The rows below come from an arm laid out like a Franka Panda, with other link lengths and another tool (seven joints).
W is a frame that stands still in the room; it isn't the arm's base.
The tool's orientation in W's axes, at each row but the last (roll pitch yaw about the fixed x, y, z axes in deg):
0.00, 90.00, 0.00
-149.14, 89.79, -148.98
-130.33, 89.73, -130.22
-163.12, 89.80, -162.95
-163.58, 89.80, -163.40
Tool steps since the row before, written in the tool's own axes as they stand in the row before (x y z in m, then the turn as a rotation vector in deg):
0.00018, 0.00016, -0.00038, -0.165, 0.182, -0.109
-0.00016, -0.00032, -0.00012, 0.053, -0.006, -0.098
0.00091, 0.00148, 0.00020, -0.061, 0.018, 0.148
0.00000, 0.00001, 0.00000, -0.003, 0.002, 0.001
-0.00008, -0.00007, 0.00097, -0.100, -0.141, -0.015
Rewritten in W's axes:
-0.00038, 0.00016, -0.00018, -0.109, 0.182, 0.165
-0.00012, -0.00032, 0.00016, -0.098, -0.006, -0.053
0.00019, 0.00148, -0.00092, 0.148, 0.019, 0.060
0.00000, 0.00001, 0.00000, 0.001, 0.002, 0.003
0.00097, -0.00007, 0.00008, -0.014, -0.141, 0.100

